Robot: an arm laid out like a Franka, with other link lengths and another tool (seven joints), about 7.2 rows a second.
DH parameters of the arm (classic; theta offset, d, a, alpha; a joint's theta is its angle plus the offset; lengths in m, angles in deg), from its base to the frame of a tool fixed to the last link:
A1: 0 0.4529 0 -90
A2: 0 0 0 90
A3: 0 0.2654 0.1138 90
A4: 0 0 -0.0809 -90
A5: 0 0.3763 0 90
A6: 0 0 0.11 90
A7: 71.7 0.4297 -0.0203 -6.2
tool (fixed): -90 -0.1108 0 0
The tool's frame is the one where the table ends.
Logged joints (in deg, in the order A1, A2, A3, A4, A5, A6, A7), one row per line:
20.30 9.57 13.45 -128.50 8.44 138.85 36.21
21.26 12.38 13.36 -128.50 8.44 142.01 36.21
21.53 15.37 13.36 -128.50 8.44 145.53 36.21
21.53 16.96 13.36 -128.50 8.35 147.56 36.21
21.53 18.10 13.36 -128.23 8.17 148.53 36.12
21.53 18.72 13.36 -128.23 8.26 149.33 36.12
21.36 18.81 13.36 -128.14 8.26 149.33 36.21
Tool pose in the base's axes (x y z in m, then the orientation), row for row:
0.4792 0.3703 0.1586 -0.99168 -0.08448 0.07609 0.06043
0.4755 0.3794 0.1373 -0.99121 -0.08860 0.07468 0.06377
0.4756 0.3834 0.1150 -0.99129 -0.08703 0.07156 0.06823
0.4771 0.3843 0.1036 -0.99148 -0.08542 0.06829 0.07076
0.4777 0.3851 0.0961 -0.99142 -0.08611 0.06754 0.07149
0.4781 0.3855 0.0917 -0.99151 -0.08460 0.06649 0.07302
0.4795 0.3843 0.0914 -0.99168 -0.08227 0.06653 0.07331
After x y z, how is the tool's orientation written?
As a quaternion, x y z w.
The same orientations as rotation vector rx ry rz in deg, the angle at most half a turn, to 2 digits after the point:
-171.94 -14.65 13.19
-171.52 -15.33 12.92
-171.07 -15.02 12.35
-170.85 -14.72 11.77
-170.76 -14.83 11.63
-170.62 -14.56 11.44
-170.62 -14.15 11.45

